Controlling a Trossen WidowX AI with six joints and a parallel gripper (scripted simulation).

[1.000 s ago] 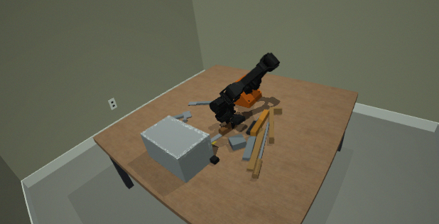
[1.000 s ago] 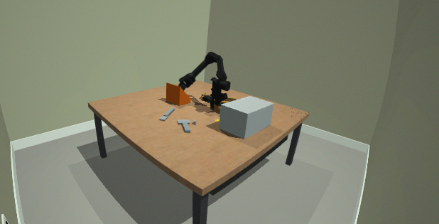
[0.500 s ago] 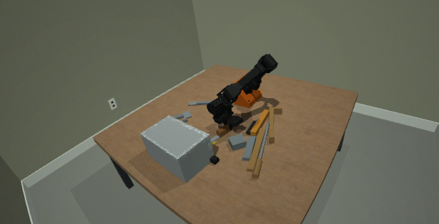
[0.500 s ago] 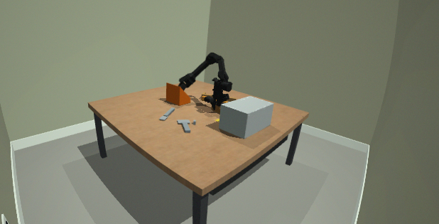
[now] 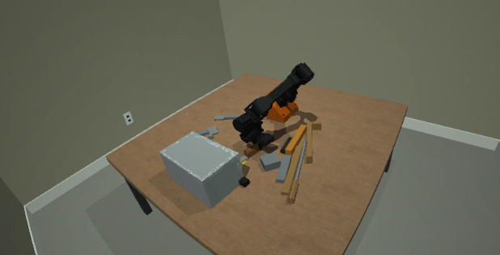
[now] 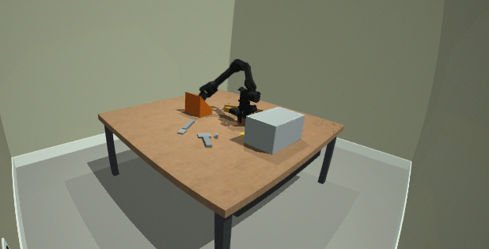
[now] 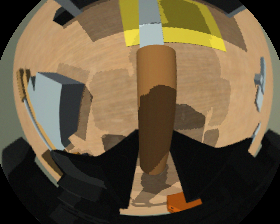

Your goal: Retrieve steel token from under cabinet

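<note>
The orange bar lies 16 cm behind my gripper tip, 11 cm to the left of it and 1 cm above it. The rest, counted from my gripper tip: grey block: 12 cm to the left, 5 cm ahead, 1 cm above; wooden stick: 22 cm to the left, 1 cm ahead; grey t-piece: 34 cm to the right, 8 cm ahead.
</note>
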